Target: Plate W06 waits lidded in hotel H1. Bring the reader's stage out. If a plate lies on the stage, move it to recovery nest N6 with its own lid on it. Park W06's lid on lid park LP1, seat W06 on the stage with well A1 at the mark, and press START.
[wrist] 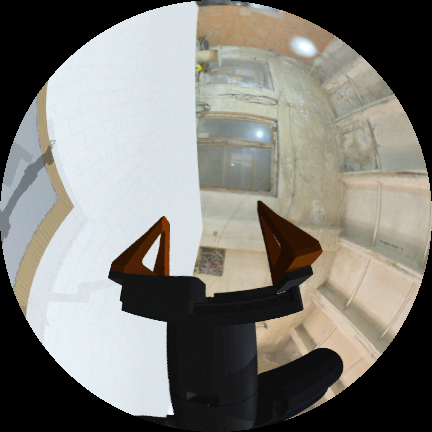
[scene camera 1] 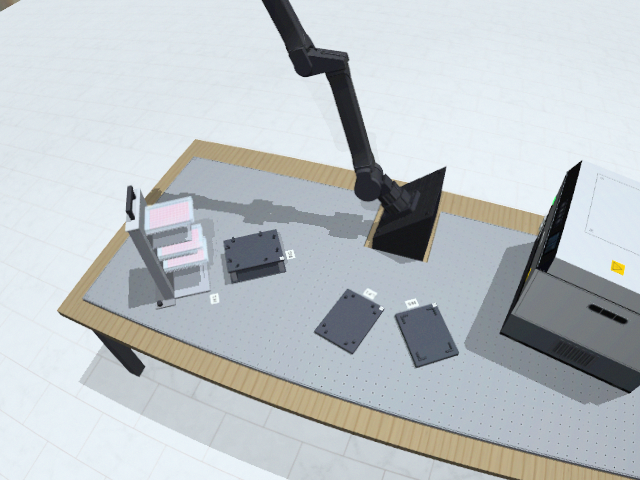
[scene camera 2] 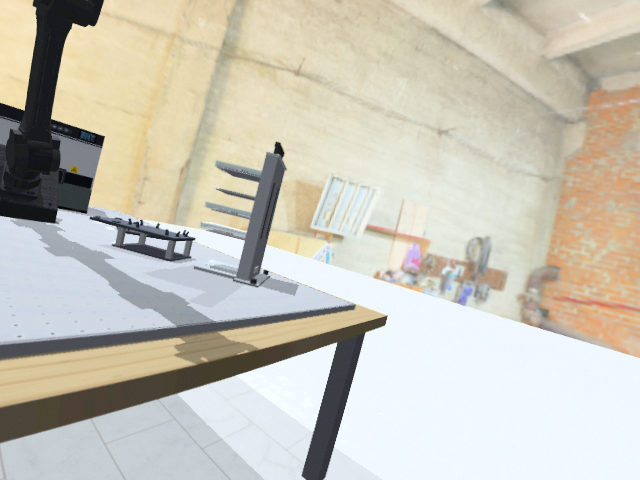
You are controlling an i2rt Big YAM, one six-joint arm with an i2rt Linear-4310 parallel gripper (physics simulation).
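Places are measured from the arm's base along level axes (x ahead, y left, z up), in centimetres.
Pixels of known places: gripper, between the fingertips: (wrist: 209, 212); arm's base, origin of its link: (scene camera 1: 402, 207) (scene camera 2: 20, 181).
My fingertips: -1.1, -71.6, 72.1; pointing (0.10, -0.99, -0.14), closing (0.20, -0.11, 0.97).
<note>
For each thing: its middle in the pictures, then the offset to it from my fingertips, as dx, dy, dz. "spot": a spot on its surface instead.
- hotel, middle of its body: (scene camera 2: 249, 208) (scene camera 1: 164, 240) +42.3, +16.6, -64.1
- reader, middle of its body: (scene camera 1: 604, 274) (scene camera 2: 46, 162) +12.6, +130.4, -64.0
- raised dark pegged platform, middle of its body: (scene camera 1: 253, 254) (scene camera 2: 156, 238) +28.6, +35.1, -77.9
- low pegged pad, a spot on its surface: (scene camera 1: 349, 321) spot: +38.2, +68.4, -80.7
- low pad with corner brackets, a spot on its surface: (scene camera 1: 426, 334) spot: +35.2, +88.9, -80.5
My gripper (wrist: 209, 212) is open and empty in the wrist view, its orange fingers wide apart. It faces floor and walls, away from the plates; neither scene view shows it. The hotel (scene camera 1: 155, 263) (scene camera 2: 262, 217) stands at the table's left end in scene view 1. Pink-welled plates lie on its shelves: one on top (scene camera 1: 169, 214) (scene camera 2: 240, 171) and others lower. I cannot tell which is W06 or whether each has a lid. The reader (scene camera 1: 589, 289) (scene camera 2: 82, 155) stands at the right; its stage does not show out. Label text is too small to read surely.
A raised dark pegged platform (scene camera 1: 254, 251) (scene camera 2: 149, 228) stands beside the hotel. A low pegged pad (scene camera 1: 349, 321) and a low pad with corner brackets (scene camera 1: 426, 334) lie mid-table. The black arm base (scene camera 1: 405, 227) (scene camera 2: 28, 198) stands at the table's back edge in scene view 1.
</note>
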